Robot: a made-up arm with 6 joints. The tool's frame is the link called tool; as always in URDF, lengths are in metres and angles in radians.
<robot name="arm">
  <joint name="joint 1" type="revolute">
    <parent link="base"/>
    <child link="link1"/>
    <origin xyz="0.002 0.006 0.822"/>
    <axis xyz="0 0 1"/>
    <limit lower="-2.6" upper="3.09" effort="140" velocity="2.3"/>
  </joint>
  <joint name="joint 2" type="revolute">
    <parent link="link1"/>
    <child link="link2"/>
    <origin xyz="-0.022 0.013 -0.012"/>
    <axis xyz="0 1 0"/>
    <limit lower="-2.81" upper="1.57" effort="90" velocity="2.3"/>
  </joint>
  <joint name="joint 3" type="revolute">
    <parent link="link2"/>
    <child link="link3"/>
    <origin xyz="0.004 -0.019 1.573"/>
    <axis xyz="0 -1 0"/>
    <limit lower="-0.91" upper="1.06" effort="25" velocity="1"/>
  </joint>
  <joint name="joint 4" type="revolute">
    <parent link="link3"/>
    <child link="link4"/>
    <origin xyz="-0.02 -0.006 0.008"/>
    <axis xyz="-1 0 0"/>
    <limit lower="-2.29" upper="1.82" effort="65" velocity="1.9"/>
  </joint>
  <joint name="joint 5" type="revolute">
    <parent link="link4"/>
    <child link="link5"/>
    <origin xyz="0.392 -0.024 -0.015"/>
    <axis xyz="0 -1 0"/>
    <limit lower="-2.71" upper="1.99" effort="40" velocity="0.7"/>
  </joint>
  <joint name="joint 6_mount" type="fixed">
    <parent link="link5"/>
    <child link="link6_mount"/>
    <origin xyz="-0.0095 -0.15 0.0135"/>
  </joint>
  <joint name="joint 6" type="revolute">
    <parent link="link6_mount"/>
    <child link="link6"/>
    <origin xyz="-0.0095 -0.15 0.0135"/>
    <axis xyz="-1 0 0"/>
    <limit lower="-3.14" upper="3.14" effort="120" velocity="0.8"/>
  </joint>
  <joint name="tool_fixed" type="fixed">
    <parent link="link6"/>
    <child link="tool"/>
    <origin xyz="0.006 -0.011 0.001" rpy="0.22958 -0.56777 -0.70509"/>
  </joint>
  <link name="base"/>
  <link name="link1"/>
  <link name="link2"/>
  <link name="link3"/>
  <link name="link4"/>
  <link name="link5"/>
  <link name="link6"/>
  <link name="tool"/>
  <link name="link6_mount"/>
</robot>
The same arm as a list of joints. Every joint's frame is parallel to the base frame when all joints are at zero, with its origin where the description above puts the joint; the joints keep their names.
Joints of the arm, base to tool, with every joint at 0 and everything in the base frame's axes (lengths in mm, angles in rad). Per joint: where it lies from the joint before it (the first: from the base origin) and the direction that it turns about. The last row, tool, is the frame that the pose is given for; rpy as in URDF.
joint 1: offset 2 6 822 axis 0 0 1
joint 2: offset -22 13 -12 axis 0 1 0
joint 3: offset 4 -19 1573 axis 0 -1 0
joint 4: offset -20 -6 8 axis -1 0 0
joint 5: offset 392 -24 -15 axis 0 -1 0
joint 6: offset -19 -300 27 axis -1 0 0
tool: offset 6 -11 1 rpy 0.2296 -0.5678 -0.7051
Joint limits (rad, base to tool): -2.6..3.09 -2.81..1.57 -0.91..1.06 -2.29..1.82 -2.71..1.99 -3.14..3.14

